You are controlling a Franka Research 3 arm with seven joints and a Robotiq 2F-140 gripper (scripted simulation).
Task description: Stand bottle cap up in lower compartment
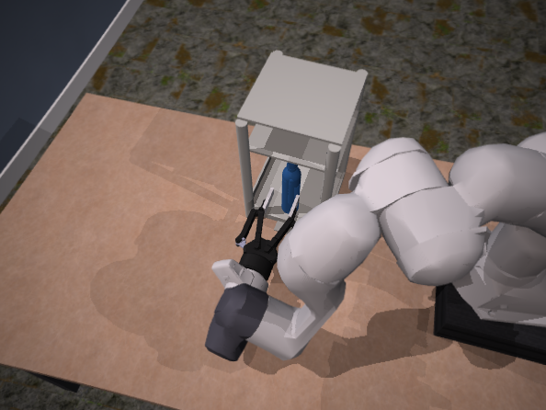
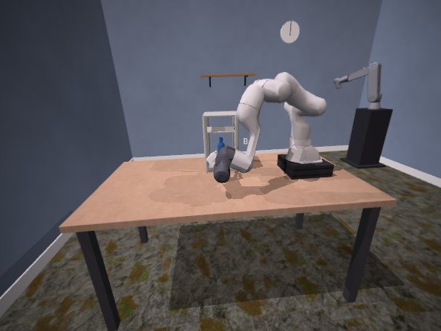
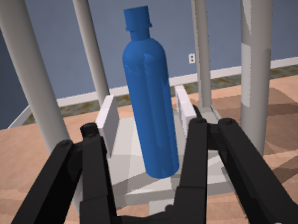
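Now: the grey shelving unit 13 cm to the right of my hand, 5 cm above it and 1 cm behind it.
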